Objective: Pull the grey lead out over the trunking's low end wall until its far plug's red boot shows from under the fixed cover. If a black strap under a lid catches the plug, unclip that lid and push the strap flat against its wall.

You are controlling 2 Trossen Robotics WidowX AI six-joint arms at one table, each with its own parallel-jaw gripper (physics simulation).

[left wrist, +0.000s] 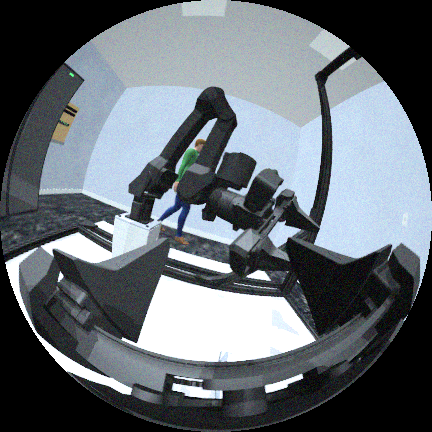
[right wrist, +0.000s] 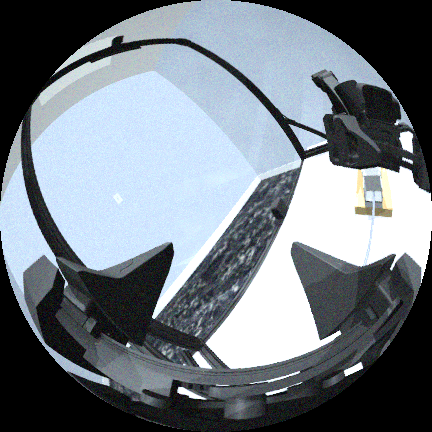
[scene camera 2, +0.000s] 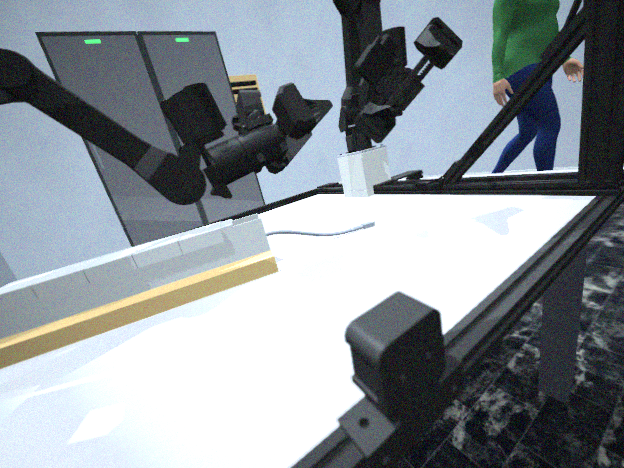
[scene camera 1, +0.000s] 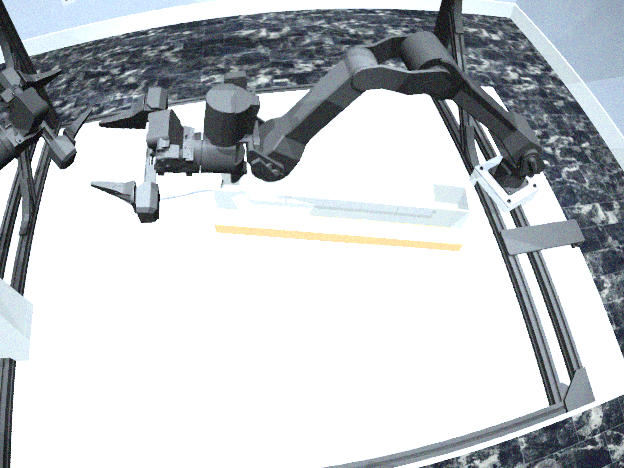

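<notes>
The pale trunking stands on a board with an orange-tan edge. The grey lead runs from its end across the table; its loose end shows in scene camera 2. No red boot or black strap can be made out; lids and cover are washed out. My left gripper is open and empty, above the table beyond the lead's end of the trunking. My right gripper is open and empty, raised farther to the left in scene camera 1.
Dark frame rails edge the table. The right arm's white base stands beyond the lead. A black box sits on the near rail. A person in green stands behind the table.
</notes>
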